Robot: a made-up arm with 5 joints. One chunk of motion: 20 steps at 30 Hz.
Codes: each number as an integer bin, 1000 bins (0 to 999) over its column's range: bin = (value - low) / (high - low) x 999, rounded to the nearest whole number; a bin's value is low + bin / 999 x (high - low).
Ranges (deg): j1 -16..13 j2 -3..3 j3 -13..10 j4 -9..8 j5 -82..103
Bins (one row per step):
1: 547 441 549 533 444
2: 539 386 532 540 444
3: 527 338 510 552 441
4: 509 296 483 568 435
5: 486 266 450 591 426
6: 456 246 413 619 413
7: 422 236 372 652 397
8: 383 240 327 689 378
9: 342 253 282 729 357
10: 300 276 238 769 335
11: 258 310 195 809 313
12: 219 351 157 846 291
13: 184 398 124 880 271
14: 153 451 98 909 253
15: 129 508 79 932 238
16: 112 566 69 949 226
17: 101 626 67 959 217
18: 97 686 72 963 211
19: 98 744 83 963 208
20: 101 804 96 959 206
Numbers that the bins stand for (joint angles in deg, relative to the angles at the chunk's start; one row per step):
1: -0.12 -0.35 -0.36 0.07 0.22
2: -0.35 -0.68 -0.75 0.19 0.22
3: -0.70 -0.97 -1.26 0.39 -0.33
4: -1.22 -1.22 -1.88 0.67 -1.44
5: -1.89 -1.40 -2.64 1.06 -3.11
6: -2.76 -1.52 -3.49 1.53 -5.52
7: -3.75 -1.58 -4.44 2.10 -8.48
8: -4.88 -1.56 -5.47 2.72 -12.00
9: -6.07 -1.48 -6.51 3.41 -15.89
10: -7.29 -1.34 -7.52 4.09 -19.96
11: -8.51 -1.14 -8.51 4.77 -24.04
12: -9.64 -0.89 -9.39 5.40 -28.11
13: -10.66 -0.61 -10.15 5.97 -31.81
14: -11.56 -0.29 -10.74 6.47 -35.15
15: -12.26 0.05 -11.18 6.86 -37.93
16: -12.75 0.40 -11.41 7.15 -40.15
17: -13.07 0.76 -11.46 7.32 -41.81
18: -13.18 1.12 -11.34 7.39 -42.93
19: -13.16 1.47 -11.09 7.39 -43.48
20: -13.07 1.83 -10.79 7.32 -43.85

